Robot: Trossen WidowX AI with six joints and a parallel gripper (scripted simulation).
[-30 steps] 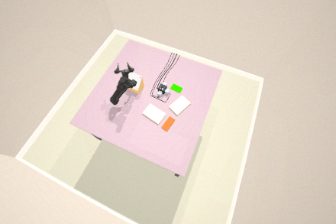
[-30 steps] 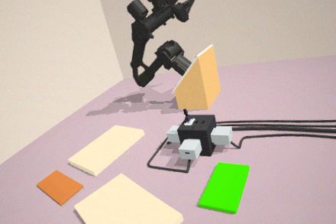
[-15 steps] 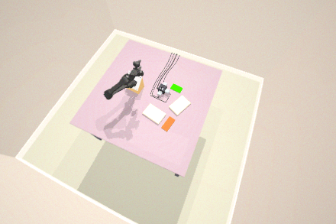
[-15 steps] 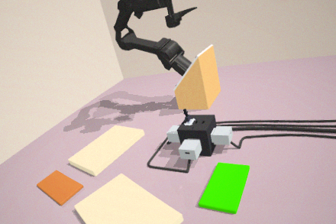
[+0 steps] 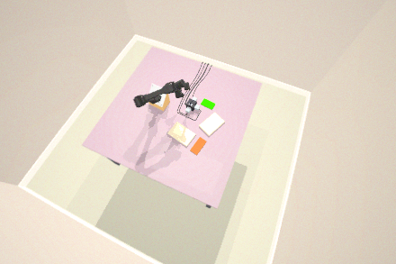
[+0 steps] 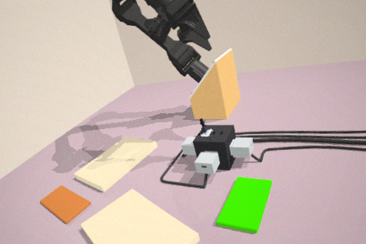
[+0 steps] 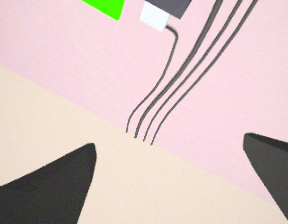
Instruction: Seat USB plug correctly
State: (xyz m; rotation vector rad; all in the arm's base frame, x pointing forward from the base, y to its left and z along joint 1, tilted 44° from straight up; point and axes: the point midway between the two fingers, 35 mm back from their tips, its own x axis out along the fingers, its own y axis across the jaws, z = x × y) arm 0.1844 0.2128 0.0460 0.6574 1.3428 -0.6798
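My gripper tip is 17 cm above the USB plug, 8 cm short of it and 2 cm to the left of it. The rest, counted from my gripper tip: green block: 26 cm below, 19 cm ahead, 12 cm to the left; then orange tile: 35 cm ahead, 29 cm to the right, 26 cm below.
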